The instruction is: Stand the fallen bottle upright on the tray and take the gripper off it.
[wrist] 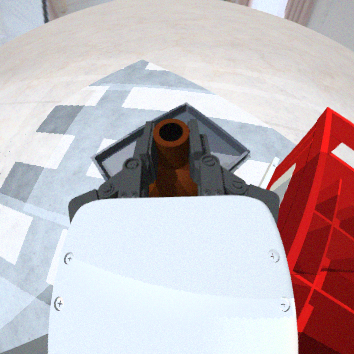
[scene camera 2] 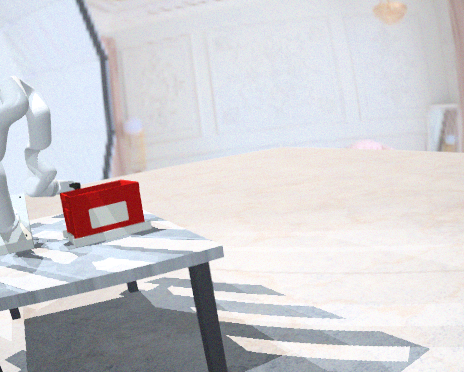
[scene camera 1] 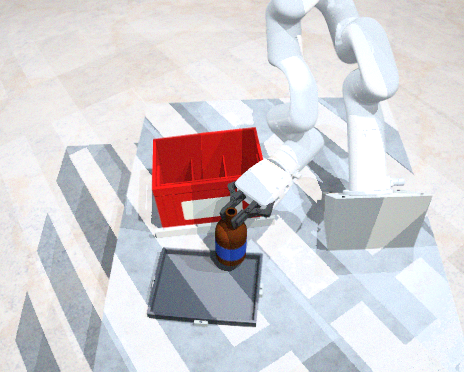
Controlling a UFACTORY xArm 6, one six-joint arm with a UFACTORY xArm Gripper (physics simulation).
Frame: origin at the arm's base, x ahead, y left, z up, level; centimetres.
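Seen in the pictures: gripper, between the fingertips: (wrist: 172, 133) (scene camera 2: 77, 186) (scene camera 1: 226, 221); arm's base, origin of its link: (scene camera 2: 5, 219) (scene camera 1: 367, 193).
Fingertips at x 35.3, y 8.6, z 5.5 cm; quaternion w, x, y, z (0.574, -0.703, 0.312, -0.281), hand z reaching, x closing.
Note:
Pixels of each thing's middle, then the offset from my fingertips to it. "pt": a spot on its surface instead.
- brown bottle, middle of its body: (wrist: 175, 176) (scene camera 1: 231, 233) dz -5.8, dx -0.7, dy -0.8 cm
- dark grey tray, a spot on its surface: (wrist: 220, 140) pt dz -16.7, dx +16.8, dy +0.9 cm
- red crate, middle of its body: (wrist: 321, 253) (scene camera 1: 209, 180) (scene camera 2: 101, 210) dz -8.5, dx +3.5, dy -21.2 cm
The brown bottle (scene camera 1: 231, 231) (wrist: 171, 157) with a blue label stands upright or nearly so at the back right part of the dark grey tray (scene camera 1: 190, 295) (wrist: 220, 140). Its base is inside the tray's back rim in scene camera 1; whether it bears on the tray floor or hangs slightly above cannot be told. My gripper (scene camera 1: 231, 218) (wrist: 172, 133) is shut on the bottle's neck, one finger on each side, with the open mouth showing between them. In scene camera 2 the dark fingers (scene camera 2: 75, 186) show behind the crate, and the bottle and tray do not show.
A red crate (scene camera 1: 170, 205) (scene camera 2: 135, 202) (wrist: 300, 225) with inner dividers stands behind the tray, close to the gripper, on a pale base (scene camera 1: 175, 231) (scene camera 2: 107, 239). The arm's grey pedestal box (scene camera 1: 345, 225) stands to the right. The table's edge (scene camera 2: 206, 256) shows in scene camera 2.

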